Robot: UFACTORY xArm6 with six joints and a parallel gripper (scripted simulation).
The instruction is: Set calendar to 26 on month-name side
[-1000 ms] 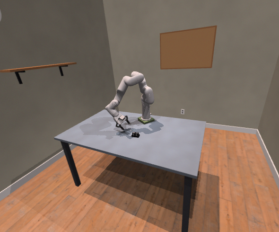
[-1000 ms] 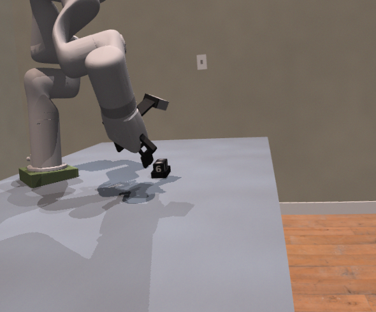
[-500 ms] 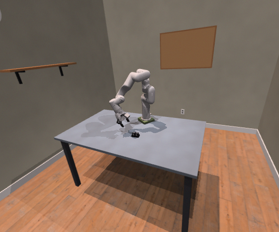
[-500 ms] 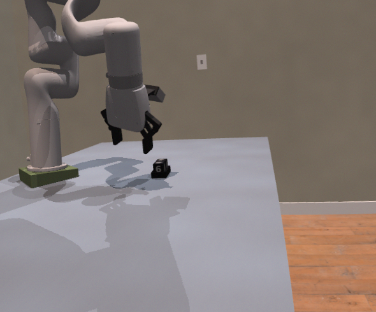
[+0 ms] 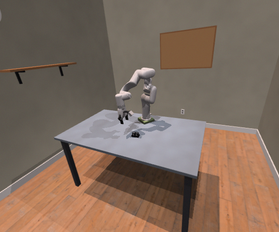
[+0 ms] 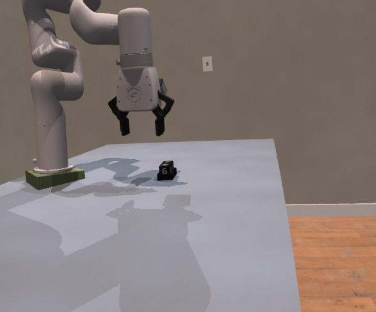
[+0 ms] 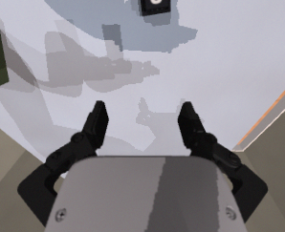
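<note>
The black cube lies 13 cm below my hand, 11 cm to the left of it and 1 cm behind it. Also, from my hand: black calendar tray 14 cm below, 12 cm to the left, 1 cm behind.
</note>
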